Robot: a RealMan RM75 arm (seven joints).
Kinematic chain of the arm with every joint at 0, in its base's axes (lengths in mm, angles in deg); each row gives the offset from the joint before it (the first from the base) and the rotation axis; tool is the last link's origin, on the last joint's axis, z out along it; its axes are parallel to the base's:
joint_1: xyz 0 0 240.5 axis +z
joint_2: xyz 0 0 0 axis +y
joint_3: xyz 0 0 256 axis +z
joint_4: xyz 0 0 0 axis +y
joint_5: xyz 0 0 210 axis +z
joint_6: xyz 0 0 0 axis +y
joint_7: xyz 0 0 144 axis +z
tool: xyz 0 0 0
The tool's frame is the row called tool.
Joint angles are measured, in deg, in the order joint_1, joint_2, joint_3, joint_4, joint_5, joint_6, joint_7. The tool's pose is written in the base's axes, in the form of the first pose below.
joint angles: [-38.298 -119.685 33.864 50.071 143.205 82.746 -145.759]
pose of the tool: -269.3 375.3 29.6 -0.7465 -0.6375 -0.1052 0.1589
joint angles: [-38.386 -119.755 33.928 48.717 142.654 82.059 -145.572]
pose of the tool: -269.7 375.0 24.5 -0.7443 -0.6409 -0.1087 0.1532
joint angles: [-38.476 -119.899 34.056 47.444 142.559 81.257 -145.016]
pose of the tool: -270.8 374.3 19.0 -0.7444 -0.6417 -0.1079 0.1497
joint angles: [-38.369 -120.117 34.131 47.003 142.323 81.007 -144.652]
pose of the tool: -271.0 373.1 15.8 -0.7447 -0.6419 -0.1089 0.1467
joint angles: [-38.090 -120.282 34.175 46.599 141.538 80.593 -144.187]
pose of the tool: -271.5 372.2 13.5 -0.7441 -0.6420 -0.1147 0.1449
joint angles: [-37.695 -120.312 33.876 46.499 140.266 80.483 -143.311]
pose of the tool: -271.8 371.8 14.1 -0.7444 -0.6397 -0.1260 0.1442
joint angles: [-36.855 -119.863 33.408 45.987 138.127 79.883 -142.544]
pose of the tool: -275.9 371.5 18.1 -0.7385 -0.6417 -0.1446 0.1481
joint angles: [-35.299 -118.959 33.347 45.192 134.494 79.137 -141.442]
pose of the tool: -283.0 369.9 25.0 -0.7295 -0.6442 -0.1707 0.1536
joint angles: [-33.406 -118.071 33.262 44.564 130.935 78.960 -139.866]
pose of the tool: -291.6 365.5 32.5 -0.7222 -0.6447 -0.1945 0.1583
